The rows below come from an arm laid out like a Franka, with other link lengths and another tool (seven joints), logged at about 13 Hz.
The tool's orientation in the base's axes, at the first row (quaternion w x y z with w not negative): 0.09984, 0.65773, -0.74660, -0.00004
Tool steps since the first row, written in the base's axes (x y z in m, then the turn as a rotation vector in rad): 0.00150, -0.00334, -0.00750, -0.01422, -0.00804, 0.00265; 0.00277, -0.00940, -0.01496, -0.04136, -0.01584, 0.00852; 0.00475, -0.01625, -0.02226, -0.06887, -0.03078, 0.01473; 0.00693, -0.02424, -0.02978, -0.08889, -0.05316, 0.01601
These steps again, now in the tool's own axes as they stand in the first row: 0.00199, -0.00291, 0.00757, 0.00992, 0.01323, 0.00058; 0.00668, -0.00595, 0.01548, 0.02158, 0.03961, -0.00010; 0.01210, -0.00978, 0.02324, 0.04033, 0.06543, -0.00012; 0.01857, -0.01399, 0.03133, 0.06480, 0.08224, 0.00454
